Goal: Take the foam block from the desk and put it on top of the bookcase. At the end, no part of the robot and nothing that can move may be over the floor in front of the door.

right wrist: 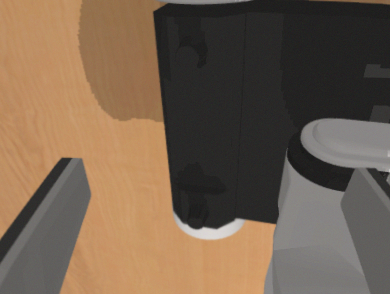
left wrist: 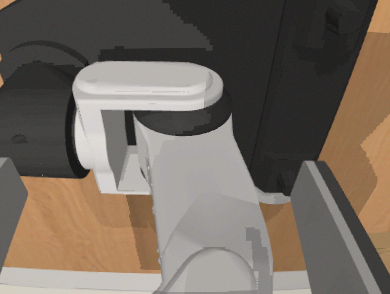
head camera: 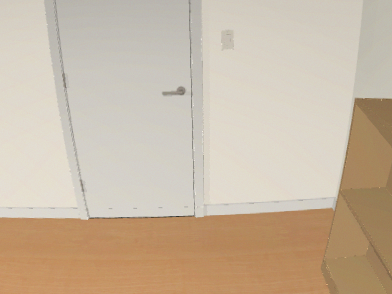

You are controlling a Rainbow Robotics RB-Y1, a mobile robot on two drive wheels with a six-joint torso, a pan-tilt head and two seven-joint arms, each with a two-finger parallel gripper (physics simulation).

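Frame: origin at the robot's base, x ahead, y left, z up, level; metres.
Where they show: left gripper, fingertip midpoint: (left wrist: 156, 178); right gripper, fingertip midpoint: (right wrist: 217, 181).
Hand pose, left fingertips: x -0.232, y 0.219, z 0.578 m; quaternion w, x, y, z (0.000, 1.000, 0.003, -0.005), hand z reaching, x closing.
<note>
After its pixels a point has its place.
A light wooden bookcase (head camera: 376, 108) @(x 1.172, y -0.787, z 1.061 m) stands at the right edge of the head view, partly cut off, with its left part of the top and its shelves showing. The foam block and the desk do not show in these views. A closed grey door (head camera: 130, 130) @(x 1.889, y 0.388, z 0.679 m) stands in the wall, and the wooden floor in front of the door (head camera: 142, 250) shows below it with no robot part over it in the head view. My left gripper (left wrist: 156, 178) @(x -0.232, y 0.219, z 0.578 m) is open and empty above my own arm and base. My right gripper (right wrist: 217, 181) @(x -0.108, y -0.246, z 0.584 m) is open and empty too.
My black base (left wrist: 300, 85) @(x -0.022, y 0.041, z 0.191 m) (right wrist: 205, 125) @(x -0.012, y -0.031, z 0.191 m) shows below the grippers in both wrist views. A white baseboard (left wrist: 65, 280) @(x -0.788, y -1.108, z 0.052 m) runs along the bottom of the left wrist view. A light switch (head camera: 227, 40) @(x 1.917, y -0.213, z 1.219 m) is on the wall between the door and the bookcase.
</note>
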